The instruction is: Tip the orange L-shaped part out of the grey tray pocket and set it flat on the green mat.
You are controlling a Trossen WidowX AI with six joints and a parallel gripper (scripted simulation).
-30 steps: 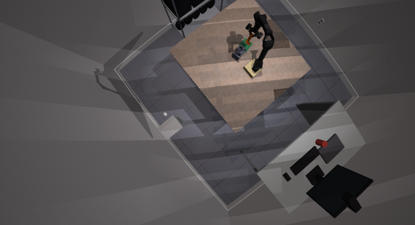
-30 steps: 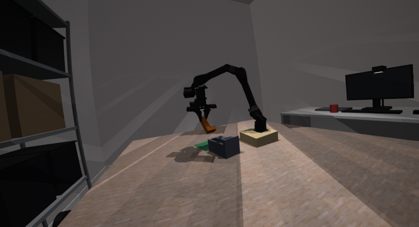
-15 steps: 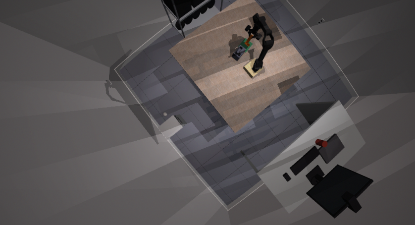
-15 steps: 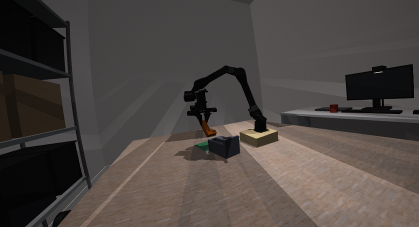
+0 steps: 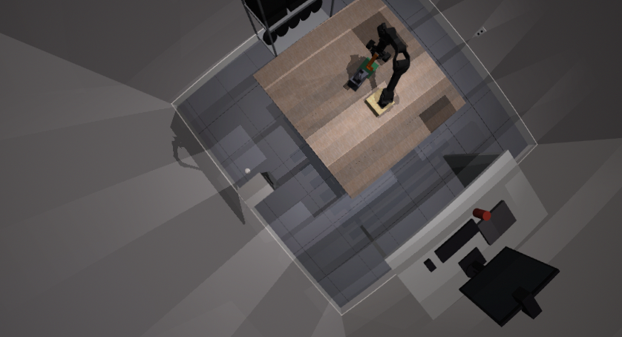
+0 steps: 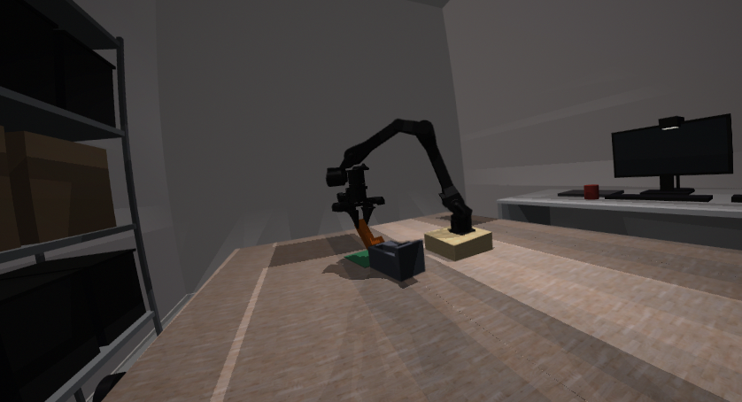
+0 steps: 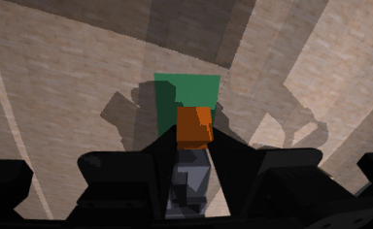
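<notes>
My gripper tip is now 10 mm past the green mat, 20 mm to the right of it and 120 mm above it. The rest, counted from my gripper tip: orange L-shaped part (20 mm behind, 30 mm to the left, 30 mm below).
</notes>
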